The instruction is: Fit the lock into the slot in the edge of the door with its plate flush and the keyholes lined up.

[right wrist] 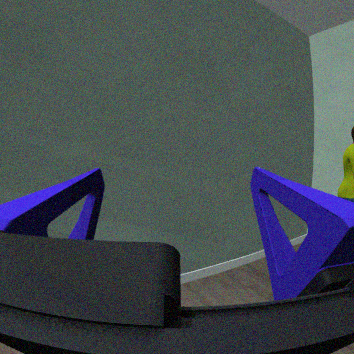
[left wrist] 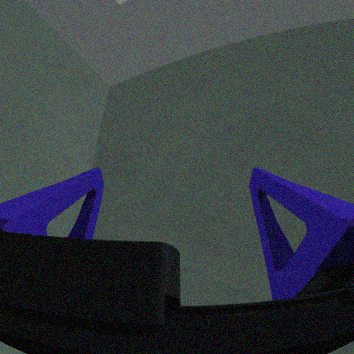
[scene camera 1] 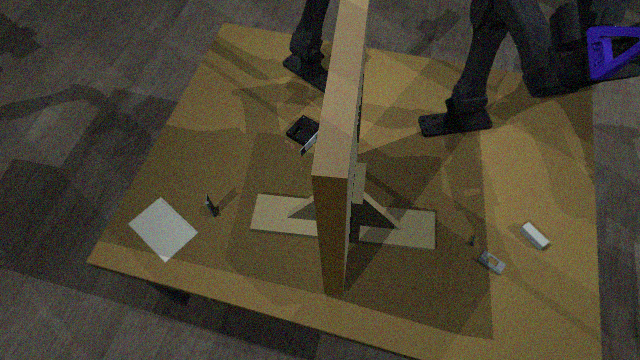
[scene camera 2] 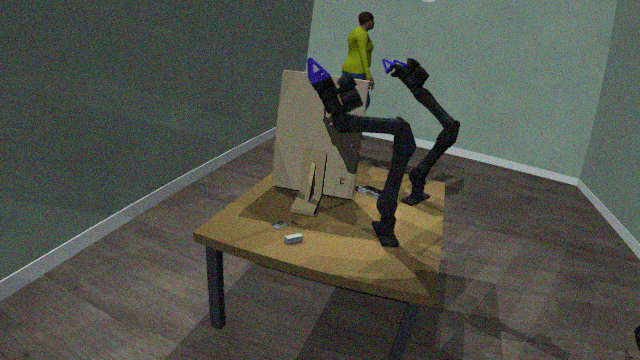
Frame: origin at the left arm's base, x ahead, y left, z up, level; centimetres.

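Seen in the pictures: left gripper, fingertip midpoint: (left wrist: 176, 175) (scene camera 2: 310, 59); right gripper, fingertip midpoint: (right wrist: 176, 175) (scene camera 2: 388, 60); left arm's base, link origin: (scene camera 1: 454, 123) (scene camera 2: 384, 234); right arm's base, link origin: (scene camera 1: 311, 73) (scene camera 2: 415, 199).
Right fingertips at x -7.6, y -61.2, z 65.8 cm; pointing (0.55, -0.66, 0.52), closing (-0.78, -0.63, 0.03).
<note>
Pixels of each thing's top centre, then the offset from my right fingertips to it.
- lock, top centre: (scene camera 1: 305, 128) (scene camera 2: 371, 187) dz -63.2, dx +4.3, dy +18.0 cm
- white square sheet, top centre: (scene camera 1: 162, 228) dz -65.7, dx +28.5, dy -22.1 cm
- small dark upright piece, top centre: (scene camera 1: 206, 199) dz -58.2, dx +25.9, dy -8.7 cm
- silver plate, top centre: (scene camera 1: 492, 261) (scene camera 2: 279, 223) dz -64.8, dx +49.4, dy +57.9 cm
- pale block, top centre: (scene camera 1: 535, 234) (scene camera 2: 293, 236) dz -63.6, dx +44.7, dy +69.6 cm
The door (scene camera 1: 342, 90) (scene camera 2: 300, 120) stands upright on the table in a wooden stand; a small square opening shows low on its face in scene camera 2. The slot in its edge cannot be made out. The lock (scene camera 1: 300, 128) (scene camera 2: 369, 190), a black case with a silver plate, lies on the table beside the door, partly hidden by it in scene camera 1. My left gripper (scene camera 2: 311, 62) (left wrist: 176, 175) is open and empty, high near the door's top; its purple finger also shows at the right edge of scene camera 1. My right gripper (scene camera 2: 387, 65) (right wrist: 176, 175) is open and empty, raised high beyond the door.
The stand's feet (scene camera 1: 272, 220) (scene camera 2: 303, 206) spread on both sides of the door. A white square sheet (scene camera 1: 162, 229) and a small dark upright piece (scene camera 1: 212, 206) are at the left. A silver plate (scene camera 1: 484, 257) and a pale block (scene camera 1: 535, 235) (scene camera 2: 293, 239) lie at the right.
</note>
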